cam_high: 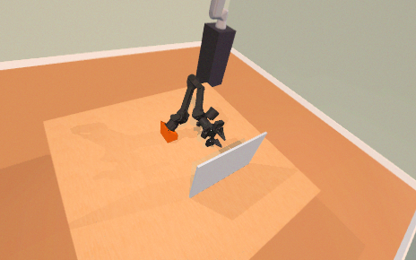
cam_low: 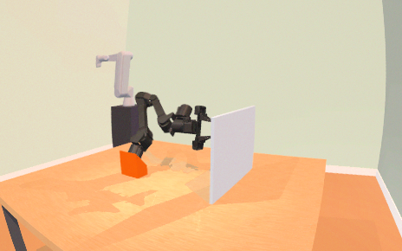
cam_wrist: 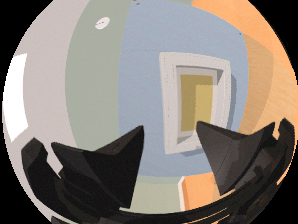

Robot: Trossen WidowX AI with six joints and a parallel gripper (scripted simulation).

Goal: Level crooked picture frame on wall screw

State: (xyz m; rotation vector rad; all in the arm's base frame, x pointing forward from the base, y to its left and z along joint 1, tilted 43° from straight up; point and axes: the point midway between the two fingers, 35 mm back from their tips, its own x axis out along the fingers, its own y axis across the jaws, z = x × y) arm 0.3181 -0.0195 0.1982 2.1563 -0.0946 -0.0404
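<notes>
Now: gripper tip 8 cm short of the picture frame, 6 cm above it and 1 cm to the left of it. Also, from my gripper tip: wall panel (9 cm ahead, 7 cm below, 2 cm to the right).
</notes>
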